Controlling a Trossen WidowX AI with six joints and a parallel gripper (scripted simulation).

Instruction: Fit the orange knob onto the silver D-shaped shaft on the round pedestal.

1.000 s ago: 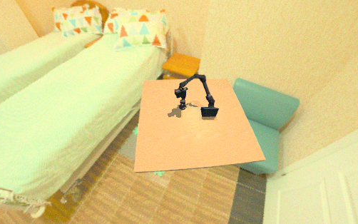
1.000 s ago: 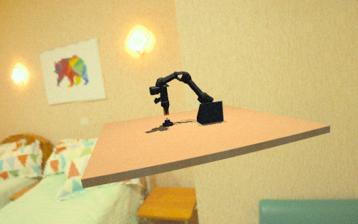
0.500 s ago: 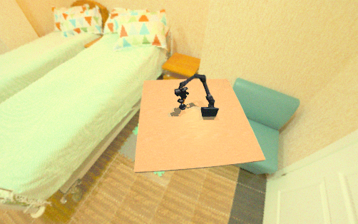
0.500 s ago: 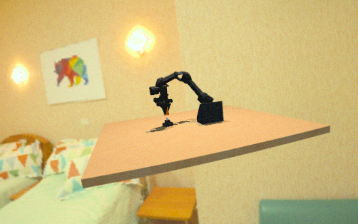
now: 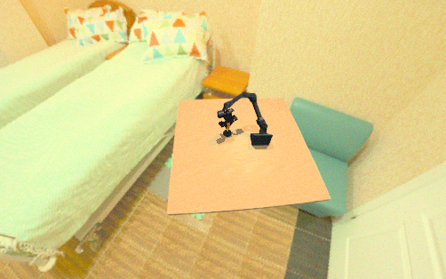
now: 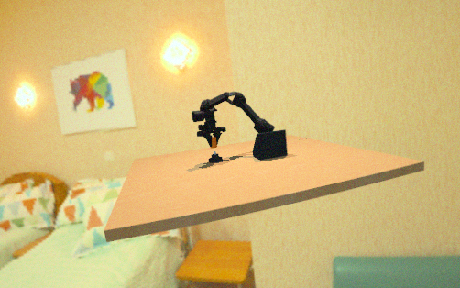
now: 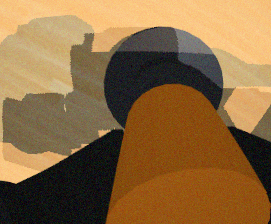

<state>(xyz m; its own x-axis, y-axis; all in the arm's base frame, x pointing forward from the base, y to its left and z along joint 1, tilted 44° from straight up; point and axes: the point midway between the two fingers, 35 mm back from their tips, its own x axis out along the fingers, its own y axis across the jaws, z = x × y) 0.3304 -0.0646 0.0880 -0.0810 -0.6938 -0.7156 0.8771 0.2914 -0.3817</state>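
Right now my gripper tip is 3 cm below the orange knob. Also, from my gripper tip: shaft: 6 cm below.
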